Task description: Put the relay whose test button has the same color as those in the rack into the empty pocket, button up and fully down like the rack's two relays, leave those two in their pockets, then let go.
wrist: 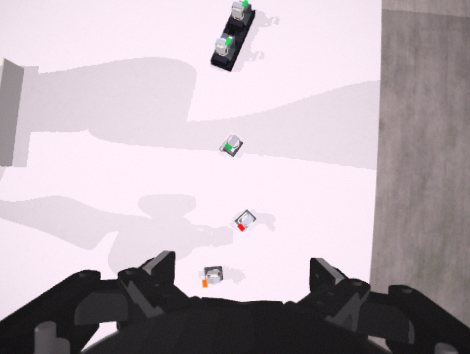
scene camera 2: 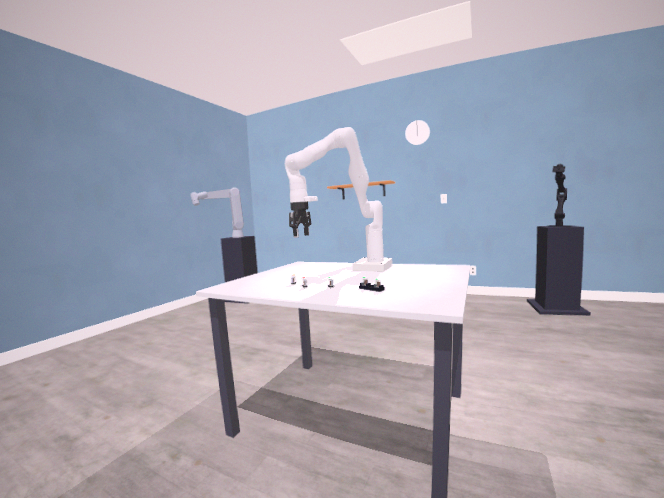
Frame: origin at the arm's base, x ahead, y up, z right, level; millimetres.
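Where they show: gripper, fingertip midpoint: [wrist: 241,269] [scene camera 2: 301,236]; arm's base, origin of the base link: [scene camera 2: 375,260].
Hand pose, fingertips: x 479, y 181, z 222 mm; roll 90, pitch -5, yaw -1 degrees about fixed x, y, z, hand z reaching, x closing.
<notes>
Things, the pixels of their top centre, and the offset from my fingertips. Level surfaces: height alone.
- black rack, middle of its top: [wrist: 232,31] [scene camera 2: 371,283] dx -1, dy -201, dz -295 mm
- loose relay with a green button, middle of its top: [wrist: 231,142] [scene camera 2: 330,277] dx -11, dy -180, dz -116 mm
- relay with a red button, middle of its top: [wrist: 245,223] [scene camera 2: 304,277] dx +2, dy -180, dz -1 mm
- orange button, middle of its top: [wrist: 210,283] [scene camera 2: 293,275] dx -51, dy -180, dz +80 mm
- white table, its level: dy -224 mm
The black rack [scene camera 2: 371,287] [wrist: 239,38] holds two upright relays with green buttons, one [wrist: 223,46] near its lower end and one [wrist: 239,11] near its upper end in the wrist view. The dark gap between them is the empty pocket. A loose relay with a green button [scene camera 2: 330,281] [wrist: 232,144] stands on the table, apart from the rack. A relay with a red button [scene camera 2: 304,281] [wrist: 245,219] and one with an orange button [scene camera 2: 293,279] [wrist: 213,274] stand farther from the rack. My gripper [scene camera 2: 300,234] [wrist: 241,269] is open and empty, high above the table, pointing down.
The white table [scene camera 2: 418,300] [wrist: 310,200] carries the rack and loose relays. Its edge runs down the right side of the wrist view. The arm's white base [scene camera 2: 372,264] stands at the table's back. Two other arms stand on dark pedestals [scene camera 2: 559,268] [scene camera 2: 239,257] beyond the table.
</notes>
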